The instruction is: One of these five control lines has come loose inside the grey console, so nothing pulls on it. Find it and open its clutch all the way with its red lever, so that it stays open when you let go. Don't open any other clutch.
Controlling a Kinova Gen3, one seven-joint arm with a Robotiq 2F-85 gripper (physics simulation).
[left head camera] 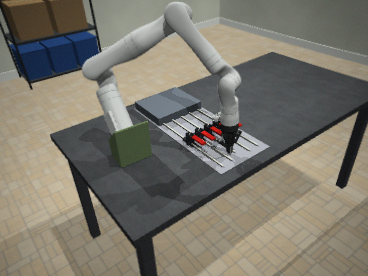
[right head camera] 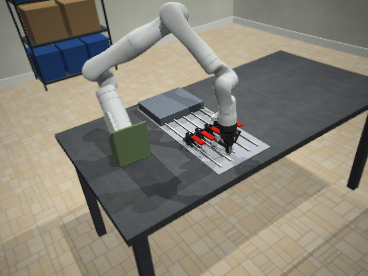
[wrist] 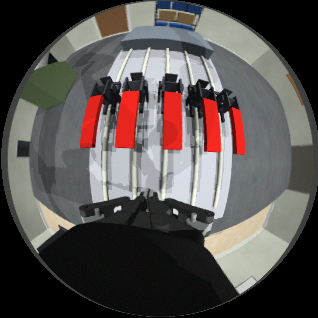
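Where they show: gripper, fingertip midpoint: (left head camera: pixel 229 152) (right head camera: pixel 229 152) (wrist: pixel 149 193); arm's base, link origin: (left head camera: pixel 124 131) (right head camera: pixel 123 131).
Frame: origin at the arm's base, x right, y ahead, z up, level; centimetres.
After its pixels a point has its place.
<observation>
The grey console (left head camera: pixel 162 104) {x -20.0, y 35.3, z -8.7 cm} (right head camera: pixel 165 105) {x -19.0, y 34.9, z -8.7 cm} (wrist: pixel 167 39) {x -8.7, y 38.3, z -9.0 cm} lies at the far end of a white base plate (left head camera: pixel 260 148) {x 36.9, y 46.2, z -13.1 cm} (wrist: pixel 150 170) {x 26.1, y 33.9, z -13.1 cm}. Five pale control lines run from it through black clutches. In the wrist view, the red levers, left to right, are the first (wrist: pixel 91 121) {x 18.9, y 26.4, z -7.5 cm}, second (wrist: pixel 128 119) {x 19.3, y 31.7, z -7.5 cm}, middle (wrist: pixel 172 121) {x 19.7, y 36.8, z -7.5 cm}, fourth (wrist: pixel 212 125) {x 19.9, y 42.2, z -7.5 cm} and fifth (wrist: pixel 238 131) {x 20.2, y 47.5, z -7.5 cm}. All extend toward the gripper. My gripper (left head camera: pixel 230 151) {x 30.1, y 33.5, z -12.5 cm} (right head camera: pixel 228 151) {x 30.1, y 33.5, z -12.5 cm} (wrist: pixel 149 193) {x 30.1, y 33.5, z -12.5 cm} is shut with its fingertips together, on the near side of the levers, between the second and middle lines in the wrist view. The console's inside is hidden.
A green panel (left head camera: pixel 132 144) {x 5.7, y -0.1, z -3.7 cm} (right head camera: pixel 131 143) {x 5.7, y 0.1, z -3.3 cm} (wrist: pixel 49 85) {x 5.2, y 8.3, z -5.9 cm} stands by the arm's base, left of the plate. The dark table (left head camera: pixel 300 85) {x 13.8, y 112.8, z -13.4 cm} (right head camera: pixel 305 85) {x 14.0, y 111.0, z -13.4 cm} has its near edge close beyond the plate's near end. A shelf with boxes stands behind on the floor.
</observation>
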